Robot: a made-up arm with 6 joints. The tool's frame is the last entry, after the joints.
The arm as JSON. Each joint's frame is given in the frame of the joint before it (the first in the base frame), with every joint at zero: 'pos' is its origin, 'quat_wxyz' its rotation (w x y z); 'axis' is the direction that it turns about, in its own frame. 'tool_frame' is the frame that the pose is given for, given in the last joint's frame.
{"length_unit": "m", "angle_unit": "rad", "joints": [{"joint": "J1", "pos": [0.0, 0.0, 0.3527], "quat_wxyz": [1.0, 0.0, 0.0, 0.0], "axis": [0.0, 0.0, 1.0]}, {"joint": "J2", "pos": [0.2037, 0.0, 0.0], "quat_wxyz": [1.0, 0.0, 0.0, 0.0], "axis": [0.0, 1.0, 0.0]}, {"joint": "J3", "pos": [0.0, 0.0, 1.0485], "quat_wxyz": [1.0, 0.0, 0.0, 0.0], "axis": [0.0, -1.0, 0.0]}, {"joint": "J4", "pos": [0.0, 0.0, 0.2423], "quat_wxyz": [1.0, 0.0, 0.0, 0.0], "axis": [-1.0, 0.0, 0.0]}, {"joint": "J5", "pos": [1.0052, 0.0, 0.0], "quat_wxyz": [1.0, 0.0, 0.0, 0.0], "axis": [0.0, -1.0, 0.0]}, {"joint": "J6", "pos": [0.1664, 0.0, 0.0], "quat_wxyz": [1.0, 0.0, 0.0, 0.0], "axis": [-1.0, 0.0, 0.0]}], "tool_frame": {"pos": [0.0, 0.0, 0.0], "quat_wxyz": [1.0, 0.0, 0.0, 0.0]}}
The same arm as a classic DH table. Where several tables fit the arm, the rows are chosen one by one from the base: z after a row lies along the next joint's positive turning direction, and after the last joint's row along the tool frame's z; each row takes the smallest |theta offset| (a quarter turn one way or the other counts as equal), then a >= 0, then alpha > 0; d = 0 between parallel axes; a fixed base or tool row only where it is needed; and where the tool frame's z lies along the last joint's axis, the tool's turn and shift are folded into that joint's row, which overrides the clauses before.
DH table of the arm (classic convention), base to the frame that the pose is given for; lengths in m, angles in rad. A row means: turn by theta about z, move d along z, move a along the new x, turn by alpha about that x. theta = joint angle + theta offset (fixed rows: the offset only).
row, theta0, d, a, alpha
J1, 0, 0.3527, 0.2037, -1.5708
J2, -1.5708, 0, 1.0485, 3.1416
J3, 0, 0, 0.2423, -1.5708
J4, 0, -1.0052, 0, 1.5708
J5, 0, 0, 0, -1.5708
J6, 1.5708, -0.1664, 0, 1.5708
tool (fixed), -1.5708, 0, 0, 0

